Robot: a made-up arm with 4 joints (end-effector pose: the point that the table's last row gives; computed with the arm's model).
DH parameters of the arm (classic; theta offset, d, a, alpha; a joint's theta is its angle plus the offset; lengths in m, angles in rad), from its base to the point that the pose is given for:
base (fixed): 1.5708 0.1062 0 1.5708
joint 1: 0 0.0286 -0.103 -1.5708
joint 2: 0 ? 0.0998 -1.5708
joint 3: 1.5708 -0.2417 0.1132 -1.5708
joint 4: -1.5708 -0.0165 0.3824 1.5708
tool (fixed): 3.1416 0.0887 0 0
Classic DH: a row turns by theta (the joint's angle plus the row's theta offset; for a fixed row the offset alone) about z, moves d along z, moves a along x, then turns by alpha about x.
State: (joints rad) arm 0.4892 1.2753 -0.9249 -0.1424
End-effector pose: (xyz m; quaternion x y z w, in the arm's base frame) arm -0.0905 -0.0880 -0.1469 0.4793 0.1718 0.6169 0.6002
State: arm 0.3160 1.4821 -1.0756 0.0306
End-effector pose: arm -0.1231 -0.1549 -0.1710 0.4824 0.2416 0.6197 0.5700
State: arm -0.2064 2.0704 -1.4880 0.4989
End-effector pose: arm -0.1857 -0.4114 -0.0265 0.4362 0.5235 0.4764 0.5555
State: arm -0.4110 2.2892 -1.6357 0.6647
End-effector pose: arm -0.1805 -0.4719 0.1177 0.3793 0.6246 0.3705 0.5734
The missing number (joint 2, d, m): -0.2126
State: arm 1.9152 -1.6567 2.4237 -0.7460
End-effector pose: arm 0.2524 0.4087 0.1004 -0.3097 0.8053 0.3247 0.3875
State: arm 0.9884 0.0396 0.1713 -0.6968
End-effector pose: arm 0.0280 0.0411 0.1357 0.3677 0.3030 0.1512 0.8661
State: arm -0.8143 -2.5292 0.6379 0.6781
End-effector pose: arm 0.0878 -0.3228 -0.2082 -0.5046 -0.1542 -0.8291 0.1846
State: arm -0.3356 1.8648 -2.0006 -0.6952
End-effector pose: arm 0.1121 -0.1611 -0.1351 0.3072 0.8312 0.4460 0.1254
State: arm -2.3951 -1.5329 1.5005 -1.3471
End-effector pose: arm 0.4172 0.1013 0.4853 0.1334 0.3999 0.9066 0.0201
